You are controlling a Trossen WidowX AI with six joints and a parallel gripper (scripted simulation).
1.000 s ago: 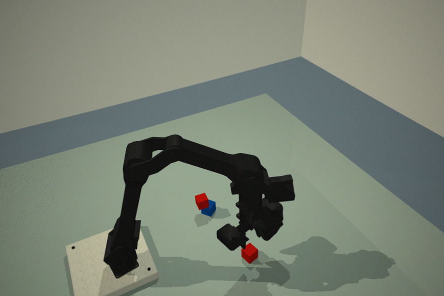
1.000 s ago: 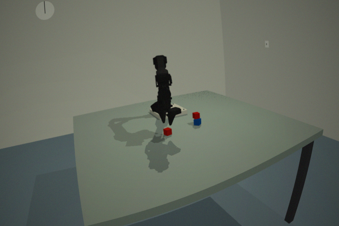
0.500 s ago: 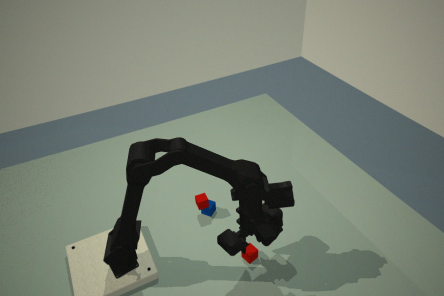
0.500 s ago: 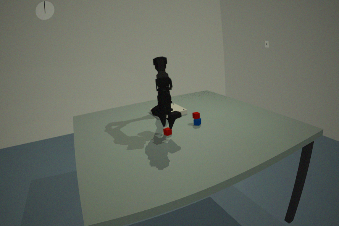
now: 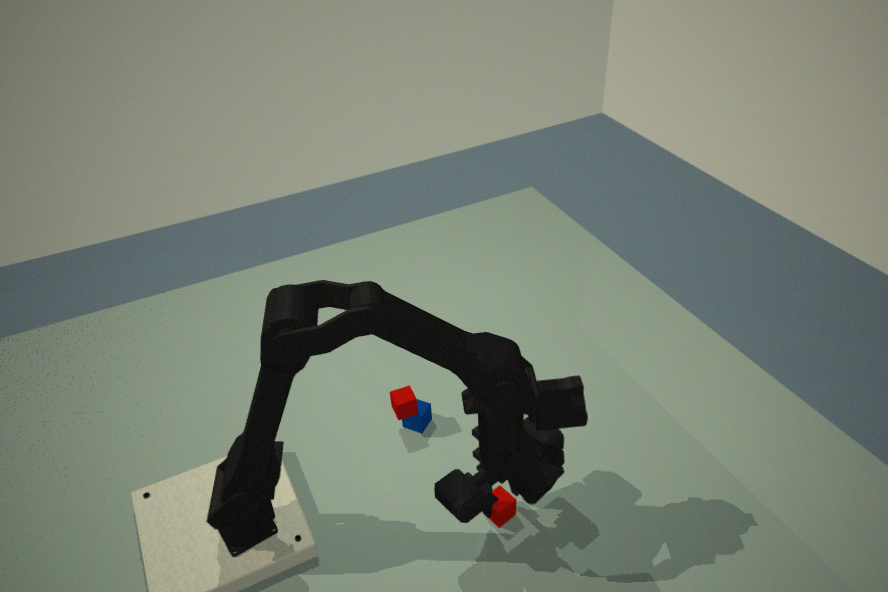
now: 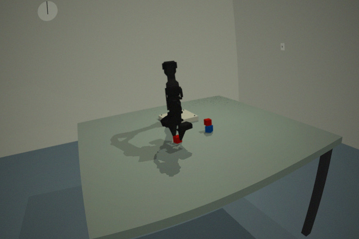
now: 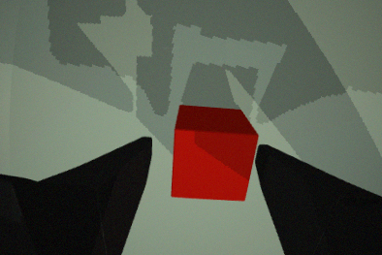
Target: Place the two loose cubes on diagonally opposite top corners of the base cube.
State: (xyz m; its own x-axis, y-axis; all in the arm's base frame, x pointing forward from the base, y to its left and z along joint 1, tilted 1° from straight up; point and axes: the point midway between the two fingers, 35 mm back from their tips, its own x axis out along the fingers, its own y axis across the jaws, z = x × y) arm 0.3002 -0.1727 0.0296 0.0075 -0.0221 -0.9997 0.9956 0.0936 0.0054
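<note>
Now: the blue base cube 21 cm to the left of my gripper tip.
</note>
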